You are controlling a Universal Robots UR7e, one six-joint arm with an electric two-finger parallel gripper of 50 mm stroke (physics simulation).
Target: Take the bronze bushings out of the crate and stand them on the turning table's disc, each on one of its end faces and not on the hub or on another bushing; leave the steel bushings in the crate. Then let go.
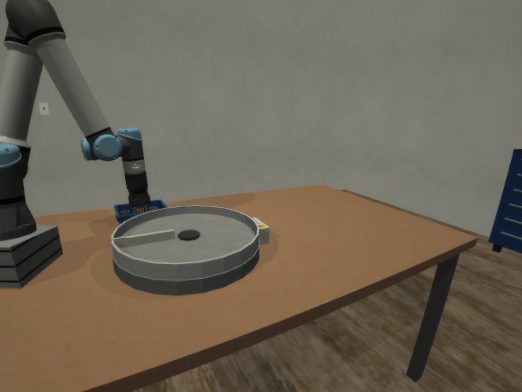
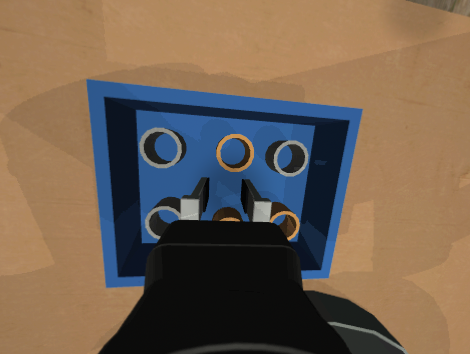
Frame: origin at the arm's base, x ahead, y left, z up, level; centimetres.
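Where they show: gripper, fingertip midpoint: (image 2: 225,188); arm's base, origin of the base link: (image 1: 2,233).
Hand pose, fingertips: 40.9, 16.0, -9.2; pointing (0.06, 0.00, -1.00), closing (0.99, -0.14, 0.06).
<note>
Each offset is from my fingertips to the top centre of the thing, as dx, dy, dz. "spot": to the spot under its first point. Level surfaces: height alone.
The blue crate {spot: -6.5, +4.1, +1.0} (image 1: 120,215) (image 2: 103,175) holds upright bushings in two rows. One bronze bushing {+1.0, +3.6, +2.3} (image 2: 218,151) stands mid far row. A second bronze bushing {+5.1, -3.7, +2.3} (image 2: 280,208) stands at near right. A third bronze bushing {-0.1, -3.7, +2.3} (image 2: 226,215) at near middle is mostly hidden by the gripper body. Steel bushings stand at far left (image 2: 151,150), far right (image 2: 270,156) and near left (image 2: 174,204). My gripper (image 1: 140,206) (image 2: 225,188) is open over the crate, its fingers above the near middle bushing. No bushing shows on the turning table's grey disc {+3.4, -35.6, +5.3} (image 1: 215,250), around the dark hub {+3.4, -35.6, +5.3} (image 1: 189,235).
The turning table's raised rim {spot: -6.6, -54.0, +5.6} (image 1: 185,270) stands close to the crate. A pale straight bar {spot: -8.8, -33.6, +6.3} (image 1: 145,238) runs from the rim towards the hub. A small white box {+26.3, -40.0, +5.0} (image 1: 263,234) with a yellow mark sits at the rim's right side. A blue drawer cabinet (image 1: 510,200) stands beyond the wooden table {dz -0.8} (image 1: 325,260).
</note>
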